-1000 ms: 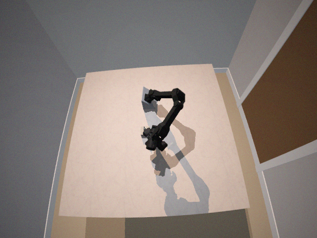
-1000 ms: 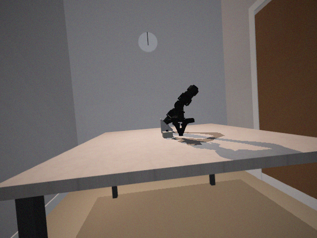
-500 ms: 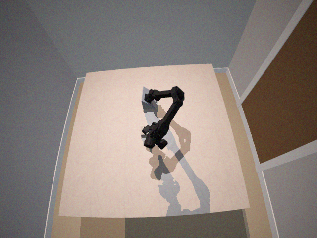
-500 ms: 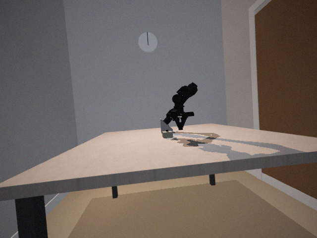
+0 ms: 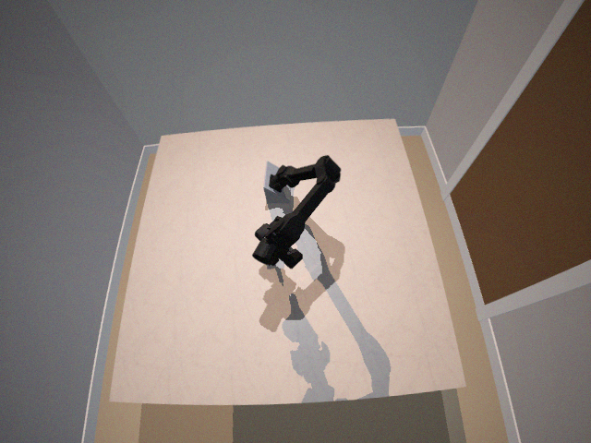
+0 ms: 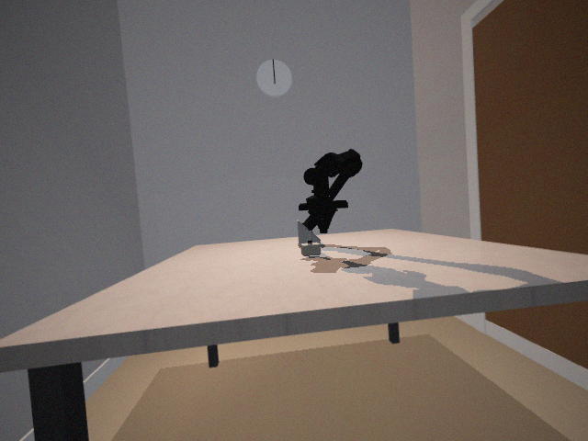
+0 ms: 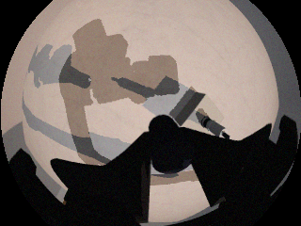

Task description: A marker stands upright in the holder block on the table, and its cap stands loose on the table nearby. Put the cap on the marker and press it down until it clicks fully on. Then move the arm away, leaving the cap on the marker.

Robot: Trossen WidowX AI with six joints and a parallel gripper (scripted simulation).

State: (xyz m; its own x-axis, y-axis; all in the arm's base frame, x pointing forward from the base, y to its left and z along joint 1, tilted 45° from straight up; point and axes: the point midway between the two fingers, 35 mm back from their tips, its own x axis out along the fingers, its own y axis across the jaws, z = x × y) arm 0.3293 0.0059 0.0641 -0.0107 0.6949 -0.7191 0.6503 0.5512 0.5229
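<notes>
Now: gripper tip 8 cm above the grey holder block, 7 cm past it and 5 cm to the left of it. The rest, counted from my gripper tip: dark cap 1 cm above.
</notes>
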